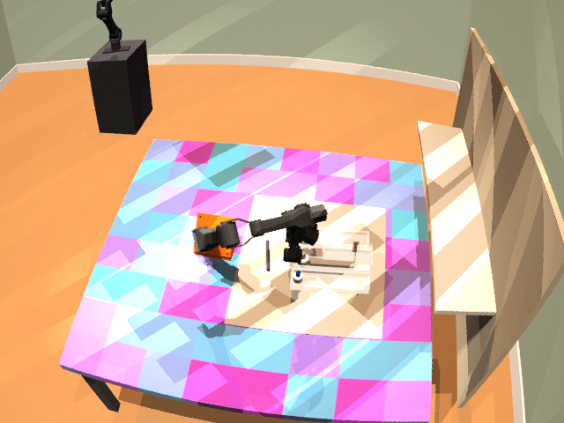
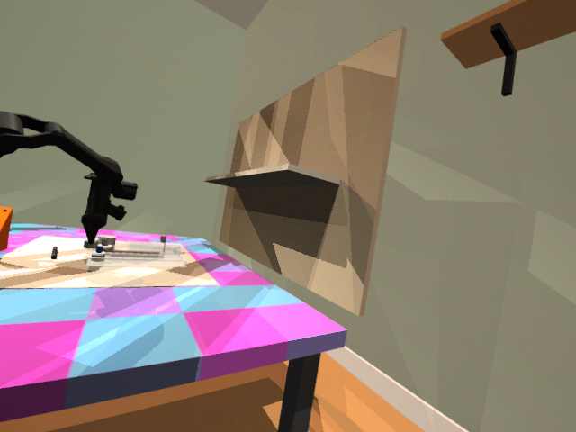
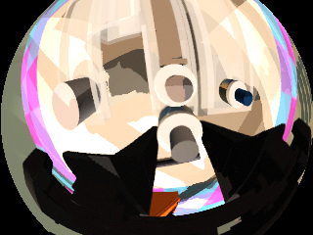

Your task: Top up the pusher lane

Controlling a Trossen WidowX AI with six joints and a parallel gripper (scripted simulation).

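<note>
Now: gripper tip 90 mm past the thin dark rod, 20 mm to the right of it and 40 mm above it. The rest, counted from my gripper tip: clear sprung lane 170 mm ahead, 40 mm to the left, 30 mm below; then red mark 220 mm ahead, 50 mm to the left, 20 mm above; then pusher plate 140 mm ahead, 40 mm to the left.
</note>
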